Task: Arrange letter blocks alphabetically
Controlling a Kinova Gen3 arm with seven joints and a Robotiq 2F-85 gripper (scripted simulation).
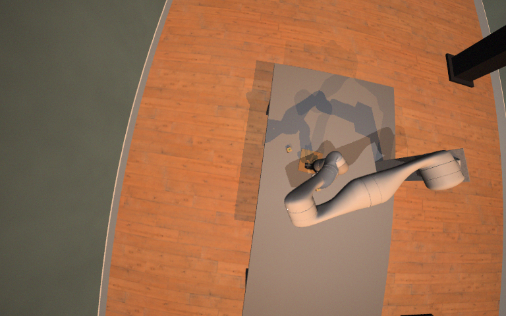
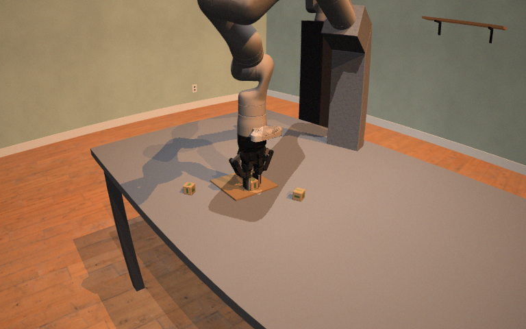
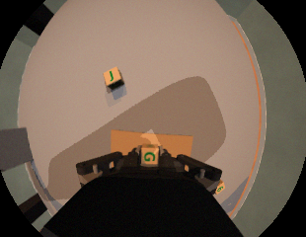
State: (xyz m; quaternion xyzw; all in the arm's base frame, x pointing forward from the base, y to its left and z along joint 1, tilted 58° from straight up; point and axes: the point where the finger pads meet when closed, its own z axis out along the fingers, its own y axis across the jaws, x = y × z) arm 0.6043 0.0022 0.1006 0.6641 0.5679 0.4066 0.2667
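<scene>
My hand is 40 mm to the left of the mat and 20 mm above it.
</scene>
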